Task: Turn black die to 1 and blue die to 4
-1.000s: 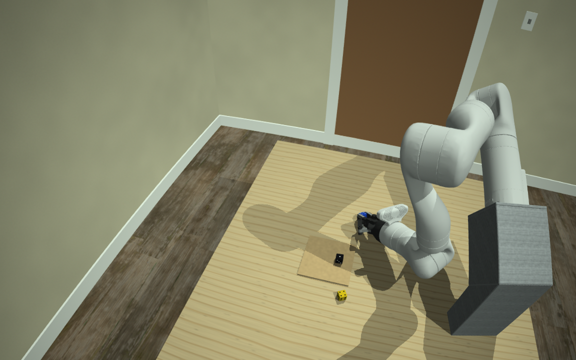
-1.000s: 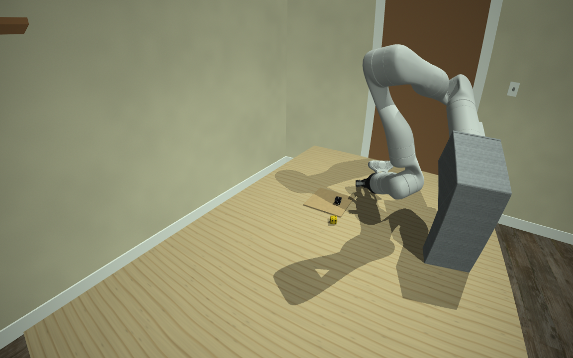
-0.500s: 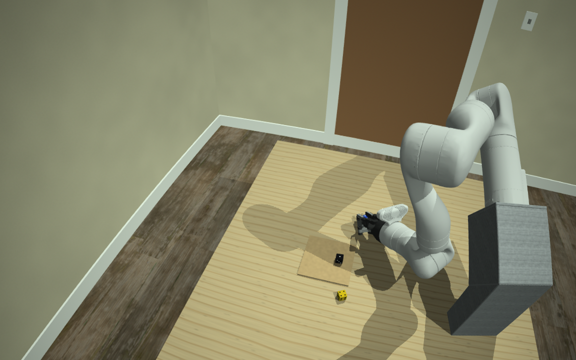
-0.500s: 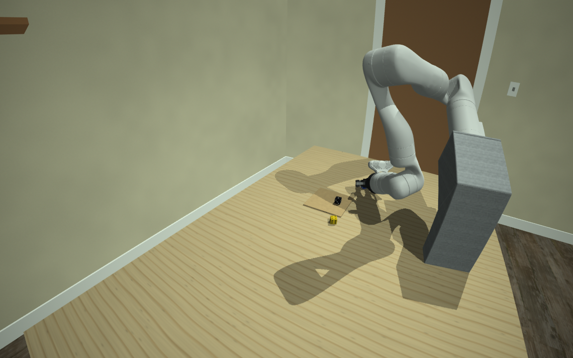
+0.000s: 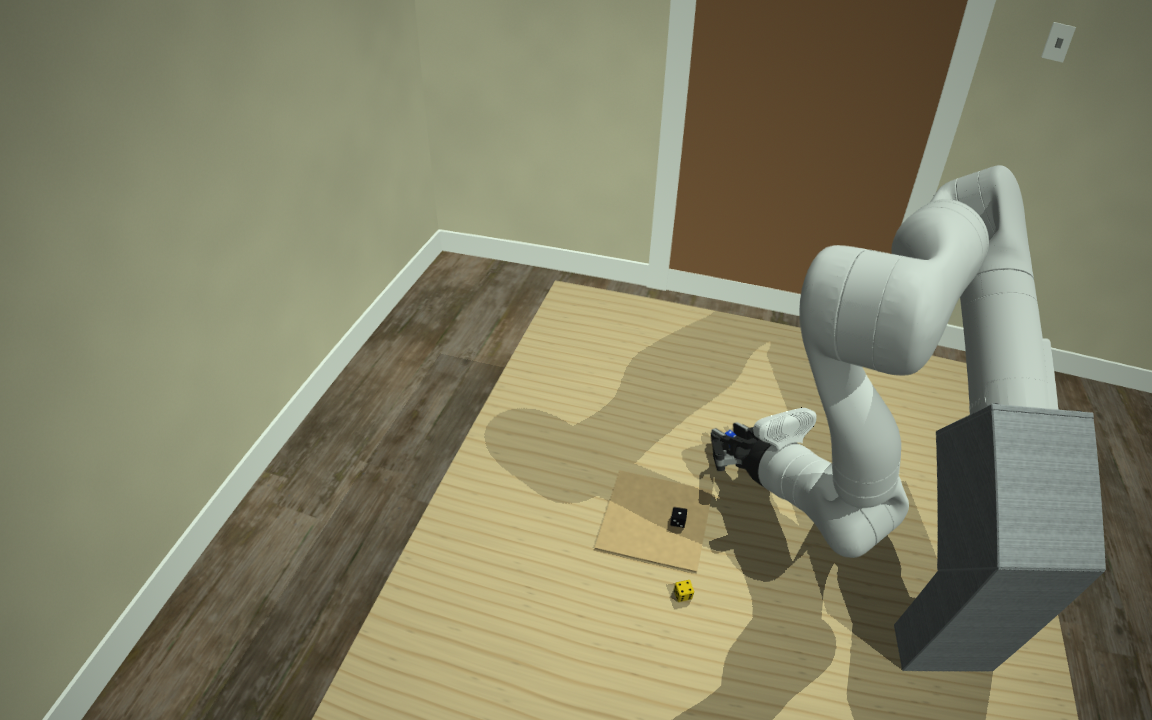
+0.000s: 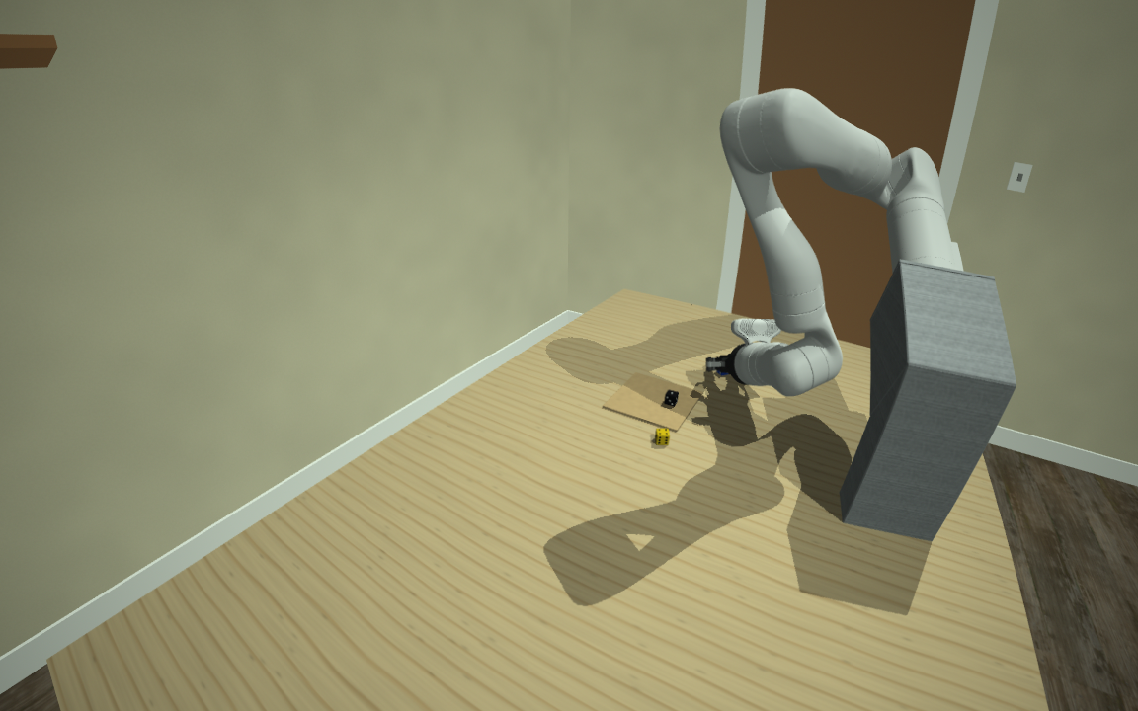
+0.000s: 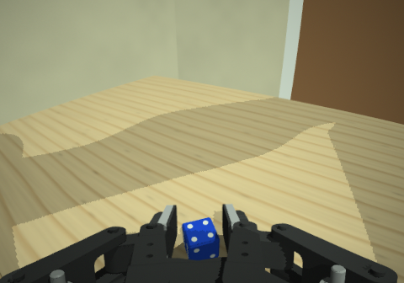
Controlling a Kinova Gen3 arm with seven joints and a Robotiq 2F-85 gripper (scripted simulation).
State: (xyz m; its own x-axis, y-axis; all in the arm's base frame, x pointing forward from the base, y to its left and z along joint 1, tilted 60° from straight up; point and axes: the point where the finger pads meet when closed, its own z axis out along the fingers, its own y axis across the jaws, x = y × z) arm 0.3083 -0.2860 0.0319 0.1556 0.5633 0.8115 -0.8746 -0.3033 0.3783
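Right now the blue die is 10 mm below my hand. From my hand the other things lie so: yellow die 50 mm ahead, 270 mm to the left, 10 mm below; then black die 70 mm ahead, 160 mm to the left, 10 mm below; then tan mat 100 mm ahead, 160 mm to the left, 20 mm below.
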